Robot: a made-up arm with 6 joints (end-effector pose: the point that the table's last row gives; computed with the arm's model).
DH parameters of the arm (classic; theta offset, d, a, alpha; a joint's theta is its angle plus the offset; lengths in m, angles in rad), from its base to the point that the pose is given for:
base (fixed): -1.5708 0 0.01 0
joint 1: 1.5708 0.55 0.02 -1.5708
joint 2: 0.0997 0 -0.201 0
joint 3: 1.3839 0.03 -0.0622 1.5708
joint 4: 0 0.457 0.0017 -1.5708
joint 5: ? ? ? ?
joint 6: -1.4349 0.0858 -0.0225 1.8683
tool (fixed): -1.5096 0.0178 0 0
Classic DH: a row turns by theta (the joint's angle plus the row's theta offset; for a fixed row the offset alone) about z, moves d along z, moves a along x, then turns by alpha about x.
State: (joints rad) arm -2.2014 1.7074 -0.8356 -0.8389 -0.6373 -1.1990
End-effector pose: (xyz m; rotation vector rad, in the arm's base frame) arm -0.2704 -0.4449 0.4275 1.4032 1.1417 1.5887
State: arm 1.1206 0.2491 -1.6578 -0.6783 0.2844 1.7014
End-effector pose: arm -0.0617 -0.2149 1.1578 0.6629 1.8763 -0.8567
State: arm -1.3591 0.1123 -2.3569 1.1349 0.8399 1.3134
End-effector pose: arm -0.0530 0.5153 0.9737 1.1799 0.7966 -2.1085
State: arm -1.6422 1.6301 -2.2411 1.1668 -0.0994 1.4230
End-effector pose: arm -0.0357 -0.4620 1.1047 2.5020 1.6120 -0.7887
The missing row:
joint 5: 0 -0.04 0.0169 1.5708
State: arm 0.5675 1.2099 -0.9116 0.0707 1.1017 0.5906
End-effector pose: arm 0.3861 0.2366 0.6302 -1.6058 0.4772 -2.6223
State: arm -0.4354 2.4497 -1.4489 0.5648 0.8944 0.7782
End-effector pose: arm 0.4613 -0.1946 0.2488 1.1561 -1.4355 1.0207
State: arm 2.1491 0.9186 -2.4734 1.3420 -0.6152 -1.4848
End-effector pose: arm 0.0855 -0.1595 1.2594 0.6753 2.1048 -1.1134
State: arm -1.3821 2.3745 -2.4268 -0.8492 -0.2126 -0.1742
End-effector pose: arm 0.1600 -0.6889 0.8326 0.1507 1.2487 1.7728
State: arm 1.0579 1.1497 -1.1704 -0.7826 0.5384 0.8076
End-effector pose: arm 0.2540 0.3957 0.8648 -0.0171 0.1624 -2.4394
